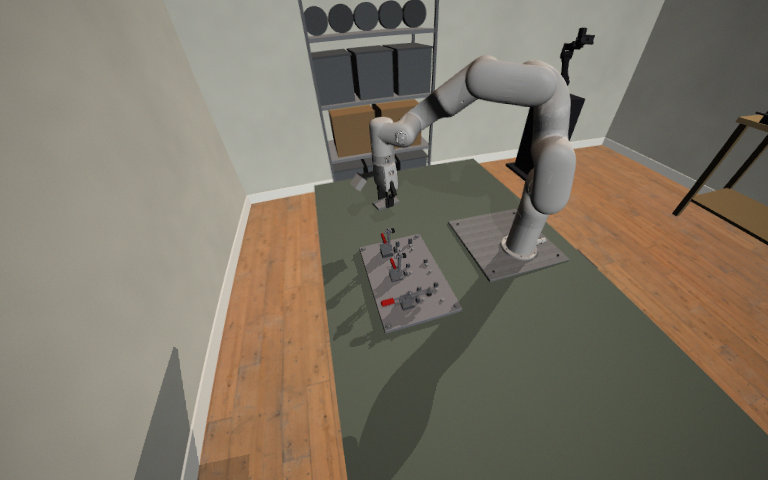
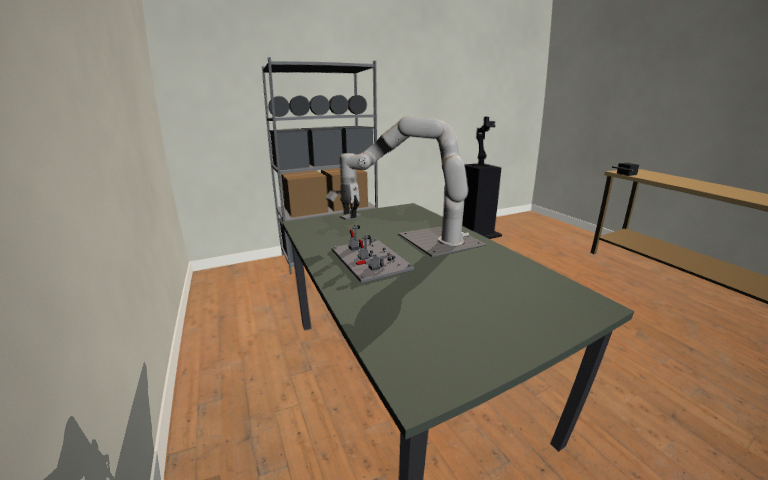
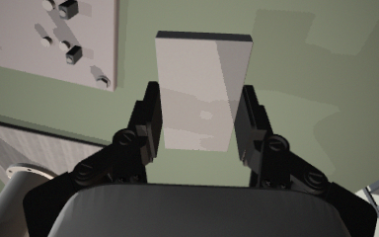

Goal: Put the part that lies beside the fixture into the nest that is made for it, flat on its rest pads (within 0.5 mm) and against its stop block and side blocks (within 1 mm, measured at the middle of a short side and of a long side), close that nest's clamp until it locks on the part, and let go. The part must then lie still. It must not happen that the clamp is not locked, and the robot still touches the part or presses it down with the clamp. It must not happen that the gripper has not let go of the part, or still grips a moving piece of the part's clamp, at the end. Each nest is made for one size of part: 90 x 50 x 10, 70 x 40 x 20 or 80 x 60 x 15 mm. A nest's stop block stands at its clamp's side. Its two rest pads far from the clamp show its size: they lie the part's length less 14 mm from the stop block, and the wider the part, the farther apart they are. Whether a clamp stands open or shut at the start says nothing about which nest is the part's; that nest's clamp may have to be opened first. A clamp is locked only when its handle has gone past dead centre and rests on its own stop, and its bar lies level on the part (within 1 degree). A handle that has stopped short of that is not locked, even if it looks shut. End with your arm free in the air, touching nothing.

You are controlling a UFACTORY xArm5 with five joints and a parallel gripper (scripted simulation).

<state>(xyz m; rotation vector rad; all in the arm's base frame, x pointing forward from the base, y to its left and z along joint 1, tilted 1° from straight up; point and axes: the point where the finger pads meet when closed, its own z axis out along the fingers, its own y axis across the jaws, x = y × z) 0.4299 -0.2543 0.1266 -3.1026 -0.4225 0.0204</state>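
The part lies 2 cm below my hand. The rest, counted from my hand: grey fixture plate (27 cm to the left, 13 cm below, 1 cm ahead).
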